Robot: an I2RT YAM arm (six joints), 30 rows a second.
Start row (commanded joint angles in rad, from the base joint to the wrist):
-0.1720 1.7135 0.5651 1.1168 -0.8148 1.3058
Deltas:
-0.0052 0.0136 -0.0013 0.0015 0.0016 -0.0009
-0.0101 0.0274 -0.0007 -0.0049 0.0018 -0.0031
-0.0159 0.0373 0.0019 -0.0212 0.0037 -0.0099
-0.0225 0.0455 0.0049 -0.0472 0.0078 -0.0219
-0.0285 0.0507 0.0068 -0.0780 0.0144 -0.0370
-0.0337 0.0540 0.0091 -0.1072 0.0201 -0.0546
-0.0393 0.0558 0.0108 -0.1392 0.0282 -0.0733
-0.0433 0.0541 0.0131 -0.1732 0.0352 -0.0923
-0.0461 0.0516 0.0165 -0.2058 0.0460 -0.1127
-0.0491 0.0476 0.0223 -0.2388 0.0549 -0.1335
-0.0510 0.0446 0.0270 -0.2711 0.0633 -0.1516
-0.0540 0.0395 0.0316 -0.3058 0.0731 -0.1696
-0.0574 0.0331 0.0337 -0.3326 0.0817 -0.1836
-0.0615 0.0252 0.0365 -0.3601 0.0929 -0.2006
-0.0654 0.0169 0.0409 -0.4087 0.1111 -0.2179
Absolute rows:
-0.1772 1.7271 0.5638 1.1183 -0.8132 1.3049
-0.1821 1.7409 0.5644 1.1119 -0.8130 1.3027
-0.1879 1.7508 0.5670 1.0956 -0.8111 1.2959
-0.1945 1.7590 0.5700 1.0696 -0.8070 1.2839
-0.2005 1.7642 0.5719 1.0388 -0.8004 1.2688
-0.2057 1.7675 0.5742 1.0096 -0.7947 1.2512
-0.2113 1.7693 0.5759 0.9776 -0.7866 1.2325
-0.2153 1.7676 0.5782 0.9436 -0.7796 1.2135
-0.2181 1.7651 0.5816 0.9110 -0.7688 1.1931
-0.2211 1.7611 0.5874 0.8780 -0.7599 1.1723
-0.2230 1.7581 0.5921 0.8457 -0.7515 1.1542
-0.2260 1.7530 0.5967 0.8110 -0.7417 1.1362
-0.2294 1.7466 0.5988 0.7842 -0.7331 1.1222
-0.2335 1.7387 0.6016 0.7567 -0.7219 1.1052
-0.2374 1.7304 0.6060 0.7081 -0.7037 1.0879

